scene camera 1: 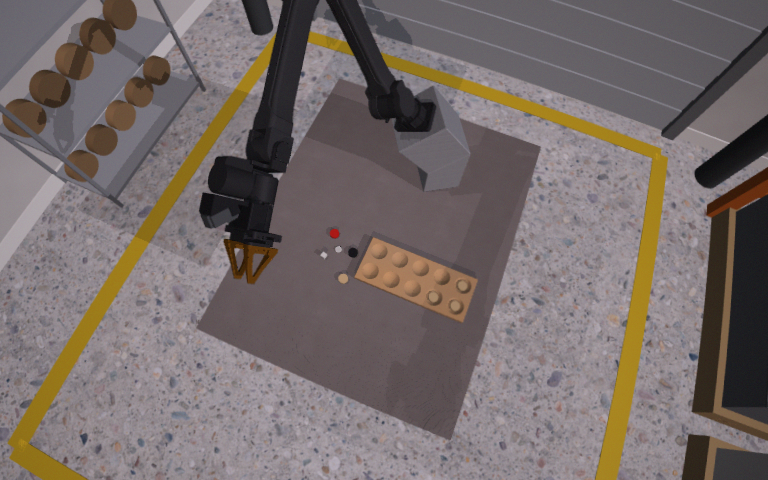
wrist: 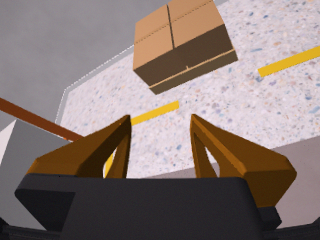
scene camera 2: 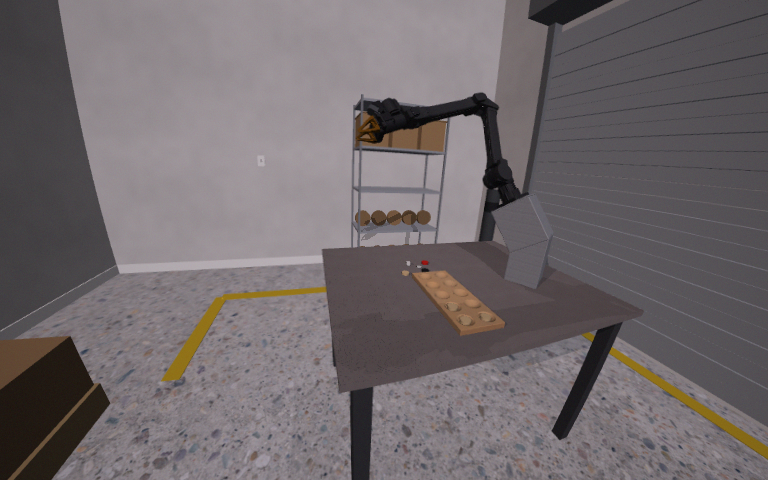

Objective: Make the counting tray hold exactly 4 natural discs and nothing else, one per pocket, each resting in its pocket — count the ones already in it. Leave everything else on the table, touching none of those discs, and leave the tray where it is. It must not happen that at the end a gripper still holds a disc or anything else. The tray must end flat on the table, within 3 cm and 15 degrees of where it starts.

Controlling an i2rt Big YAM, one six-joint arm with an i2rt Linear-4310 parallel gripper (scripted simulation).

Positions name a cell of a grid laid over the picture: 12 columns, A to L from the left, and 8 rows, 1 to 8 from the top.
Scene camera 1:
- my gripper: D5
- wooden counting tray: G5
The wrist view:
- my gripper: G5
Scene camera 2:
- wooden counting tray: G5
